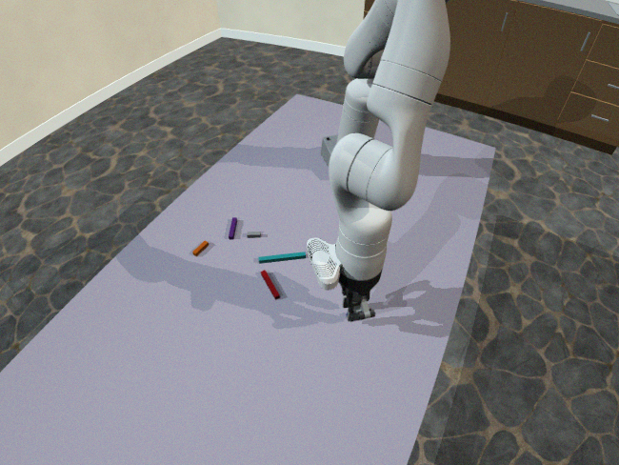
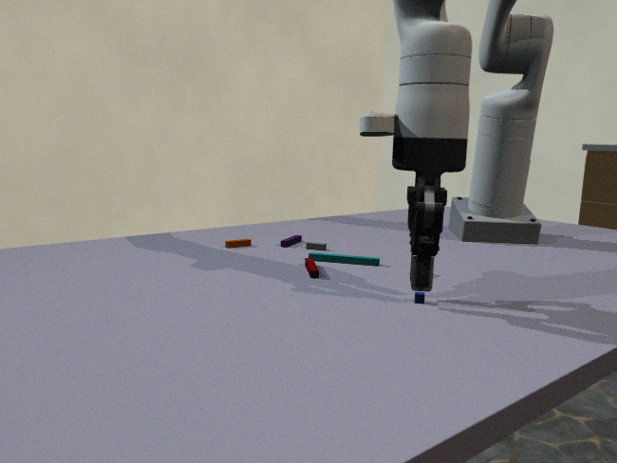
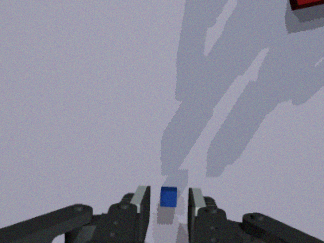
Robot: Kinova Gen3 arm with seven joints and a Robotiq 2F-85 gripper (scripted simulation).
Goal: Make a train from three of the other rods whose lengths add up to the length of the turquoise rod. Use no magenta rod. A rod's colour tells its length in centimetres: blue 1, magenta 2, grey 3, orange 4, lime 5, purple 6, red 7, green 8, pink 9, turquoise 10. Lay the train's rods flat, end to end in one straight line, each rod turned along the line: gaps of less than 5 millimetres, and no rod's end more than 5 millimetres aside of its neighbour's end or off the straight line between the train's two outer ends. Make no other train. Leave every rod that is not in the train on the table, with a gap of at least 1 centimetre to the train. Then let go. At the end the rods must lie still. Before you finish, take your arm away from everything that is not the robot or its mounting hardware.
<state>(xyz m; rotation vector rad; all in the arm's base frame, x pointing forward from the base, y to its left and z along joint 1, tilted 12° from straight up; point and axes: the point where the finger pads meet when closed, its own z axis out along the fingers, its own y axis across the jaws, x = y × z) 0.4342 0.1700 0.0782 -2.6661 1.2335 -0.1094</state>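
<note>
Right now my hand is 3 cm above the blue rod. From my hand the other things lie so: turquoise rod (18 cm to the right, 6 cm behind, 3 cm below); red rod (17 cm to the right, 3 cm below, 1 cm ahead); magenta rod (10 cm behind, 7 cm to the right, 3 cm below).
</note>
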